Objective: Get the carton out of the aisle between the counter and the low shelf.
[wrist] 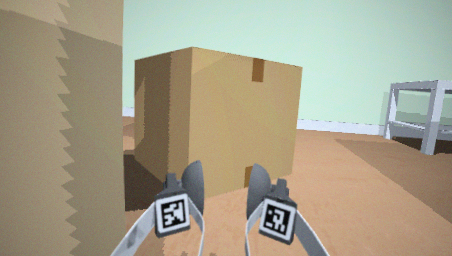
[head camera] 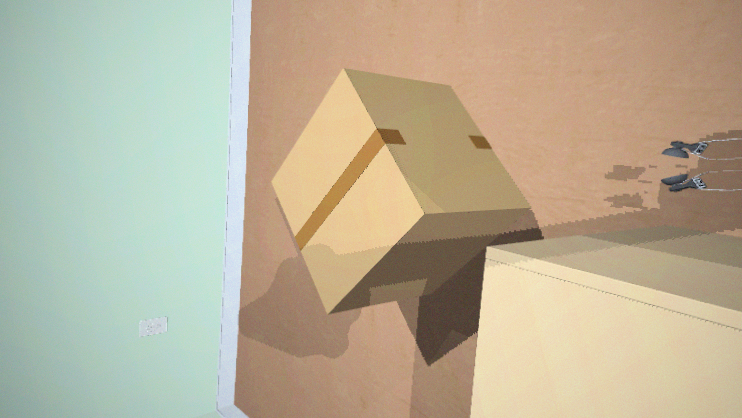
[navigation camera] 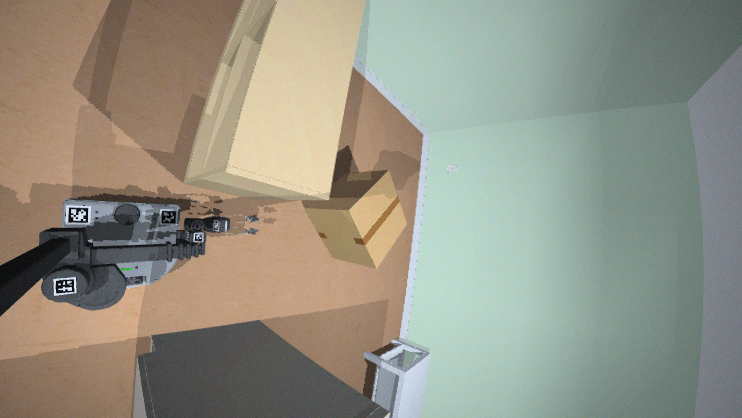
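Where they show: gripper, between the fingertips: [head camera: 662, 166] [navigation camera: 258, 224]; robot's base, origin of its link: [navigation camera: 127, 213].
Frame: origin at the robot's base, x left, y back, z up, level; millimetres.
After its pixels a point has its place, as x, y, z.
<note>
The brown carton [head camera: 446, 166] @(-969, 44, 239) [navigation camera: 340, 233] @(-998, 81, 239) [wrist: 225, 120] stands on the floor, turned at an angle, near the green wall and close beyond the end corner of the beige low shelf [head camera: 586, 342] @(-408, -205, 611) [navigation camera: 290, 114] @(-374, -356, 610) [wrist: 55, 150]. Brown tape crosses its top. In the navigation view the shelf's corner meets the carton's outline; whether they touch is unclear. My gripper [head camera: 674, 166] @(-473, 25, 237) [navigation camera: 251, 224] @(-473, 25, 237) [wrist: 225, 180] @(-473, 25, 237) is open, with no object between its fingers. It is low, beside the shelf's end, apart from the carton and pointing towards it. The dark-topped counter [navigation camera: 244, 368] @(-333, 567, 411) stands across the aisle.
A small white frame stand [navigation camera: 415, 386] @(-1838, 1551, 450) [wrist: 431, 122] stands against the wall beyond the counter. A white baseboard [head camera: 236, 155] @(-2436, 145, 51) [navigation camera: 413, 233] @(-2430, 163, 5) runs behind the carton. My base [navigation camera: 124, 228] @(7, 45, 159) is in the aisle between shelf and counter, with the arm drawn in.
</note>
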